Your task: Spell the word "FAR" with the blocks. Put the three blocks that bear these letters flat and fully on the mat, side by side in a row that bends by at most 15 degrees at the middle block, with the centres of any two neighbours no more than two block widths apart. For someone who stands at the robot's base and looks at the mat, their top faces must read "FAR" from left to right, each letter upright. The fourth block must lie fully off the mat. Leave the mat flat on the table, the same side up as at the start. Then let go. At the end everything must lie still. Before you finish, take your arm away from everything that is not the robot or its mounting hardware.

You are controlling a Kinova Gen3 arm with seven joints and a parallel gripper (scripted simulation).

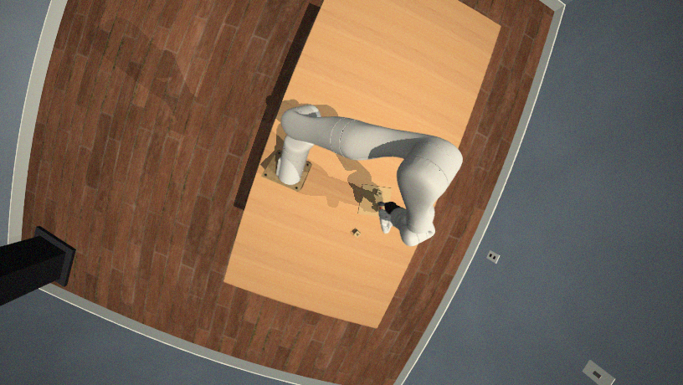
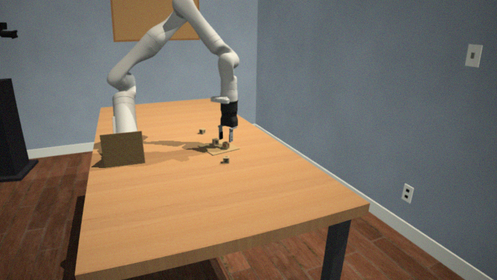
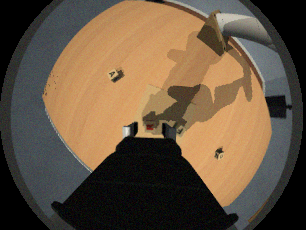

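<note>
The tan mat lies 3 cm behind my hand, 2 cm to the left of it and 5 cm below it.
</note>
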